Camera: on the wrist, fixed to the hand. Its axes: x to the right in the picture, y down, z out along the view.
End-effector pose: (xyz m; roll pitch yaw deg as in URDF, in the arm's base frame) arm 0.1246 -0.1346 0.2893 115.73 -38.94 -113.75
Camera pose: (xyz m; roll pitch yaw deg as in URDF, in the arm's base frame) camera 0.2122 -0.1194 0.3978 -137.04 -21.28 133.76
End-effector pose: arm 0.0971 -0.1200 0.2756 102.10 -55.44 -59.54
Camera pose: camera 0.1517 -0.0172 0.3539 -116.85 -20.72 170.54
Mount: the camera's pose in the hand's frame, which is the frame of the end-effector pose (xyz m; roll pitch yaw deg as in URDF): 0.0299 0.0717 -0.1168 -2.91 -33.76 93.39
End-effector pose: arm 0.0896 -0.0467 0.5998 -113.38 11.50 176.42
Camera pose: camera 0.0727 0.0903 0.5748 53.24 72.32 -40.11
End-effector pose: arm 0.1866 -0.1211 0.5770 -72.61 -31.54 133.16
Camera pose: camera 0.1979 -0.0015 0.5046 -37.79 34.00 -156.98
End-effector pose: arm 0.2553 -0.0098 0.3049 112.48 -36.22 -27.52
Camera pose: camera 0.2558 0.0807 0.4120 -138.65 -24.72 -141.37
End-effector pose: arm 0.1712 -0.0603 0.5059 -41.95 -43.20 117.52
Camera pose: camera 0.1404 0.0523 0.4281 -44.27 7.86 -156.01
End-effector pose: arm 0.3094 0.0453 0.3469 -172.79 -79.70 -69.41
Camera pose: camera 0.1940 0.1086 0.3954 -98.89 9.53 -119.24
